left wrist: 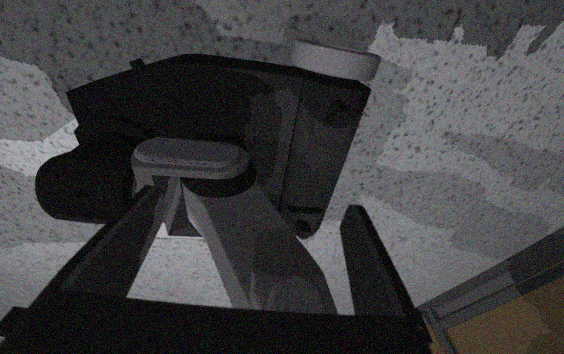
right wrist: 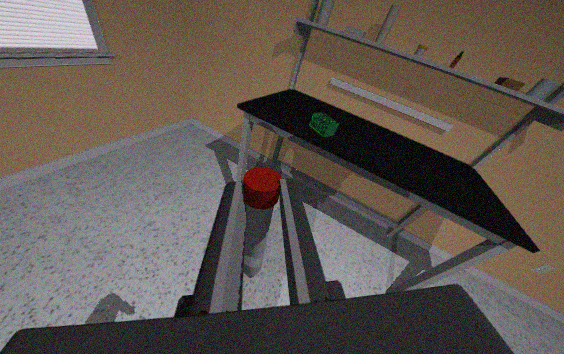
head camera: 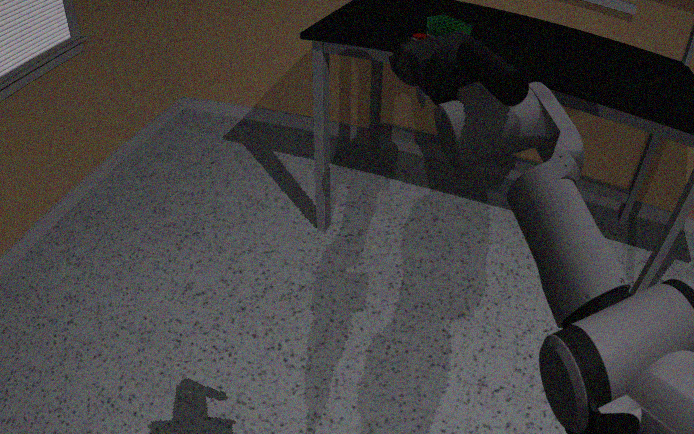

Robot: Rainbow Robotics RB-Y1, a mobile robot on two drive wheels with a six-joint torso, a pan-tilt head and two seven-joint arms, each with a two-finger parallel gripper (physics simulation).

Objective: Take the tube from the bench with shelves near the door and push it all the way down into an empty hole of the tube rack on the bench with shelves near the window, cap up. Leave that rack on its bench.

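Places are measured from the robot's base along level axes (x back, y down, z right), in centimetres.
Where they show: left gripper, fingertip midpoint: (left wrist: 255, 207); right gripper, fingertip midpoint: (right wrist: 262, 192) (head camera: 420, 41).
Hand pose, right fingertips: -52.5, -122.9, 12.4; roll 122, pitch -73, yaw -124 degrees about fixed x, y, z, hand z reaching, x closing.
After its pixels a point has its place, as x, y, z.
My right gripper (right wrist: 262, 192) {-52.5, -122.9, 12.4} is shut on the tube (right wrist: 259, 222) {-51.6, -121.4, 12.7}, whose red cap (right wrist: 262, 187) {-51.8, -124.0, 12.3} (head camera: 420, 35) {-52.4, -123.9, 12.3} stands up at the fingertips; the clear body hangs between the fingers. In the head camera the dark gripper body hides the tube below its cap. The green tube rack (head camera: 448, 24) {-135.3, -99.0, 37.4} (right wrist: 324, 124) {-140.9, -95.3, 39.6} sits near one end of the black bench top (head camera: 603, 66) {-132.8, -91.4, 98.5} (right wrist: 400, 160) {-130.4, -91.4, 85.9}; in the head camera the gripper covers its lower part. In the right wrist view the rack lies beyond the tube, apart from it. My left gripper (left wrist: 255, 207) {16.6, -54.6, -22.5} is open over the floor, beside the robot's own base.
A shelf (right wrist: 420, 64) {-171.6, -134.9, 88.1} with small bottles and a brown box (right wrist: 510, 83) {-144.8, -139.4, 119.4} runs above the bench. A grey bench leg (head camera: 321, 138) {-146.3, -47.4, -3.9} stands below its near corner. A window with blinds (head camera: 31, 33) {-175.6, -96.9, -138.7} (right wrist: 47, 25) {-175.2, -97.4, -138.9} is on the wall at the upper left.
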